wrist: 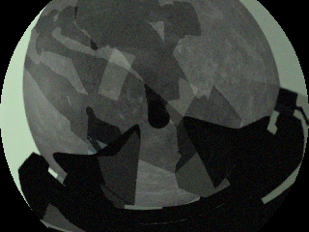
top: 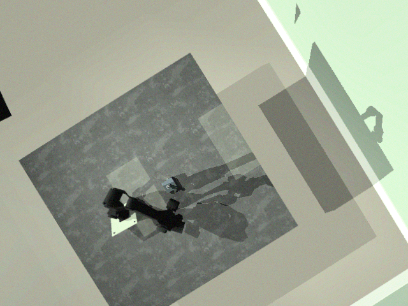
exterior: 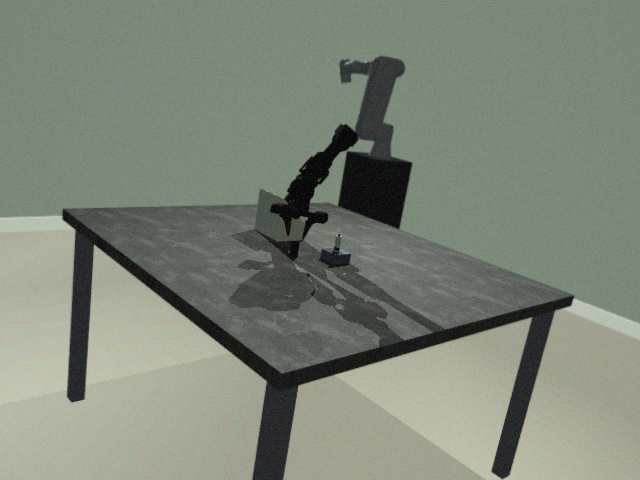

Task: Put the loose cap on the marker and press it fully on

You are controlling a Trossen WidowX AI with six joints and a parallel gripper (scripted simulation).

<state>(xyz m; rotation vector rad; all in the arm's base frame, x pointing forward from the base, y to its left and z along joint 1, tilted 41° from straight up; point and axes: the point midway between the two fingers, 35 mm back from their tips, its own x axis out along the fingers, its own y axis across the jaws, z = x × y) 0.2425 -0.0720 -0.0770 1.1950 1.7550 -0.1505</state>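
The cap is 40 mm below my gripper tip.
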